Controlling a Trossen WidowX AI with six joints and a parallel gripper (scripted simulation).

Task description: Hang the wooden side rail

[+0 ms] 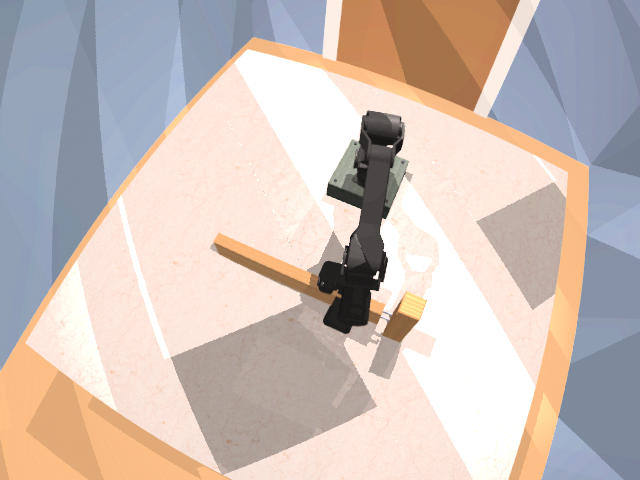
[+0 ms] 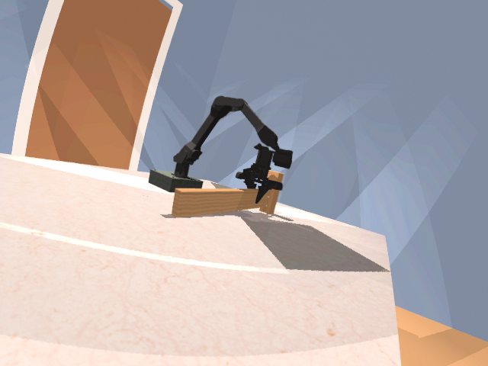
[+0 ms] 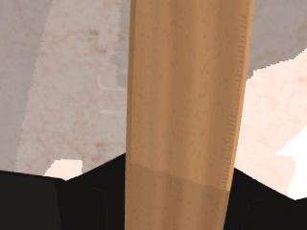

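Right now my gripper tip is 130 mm to the right of the headboard post, 40 mm below it and 10 mm past it.
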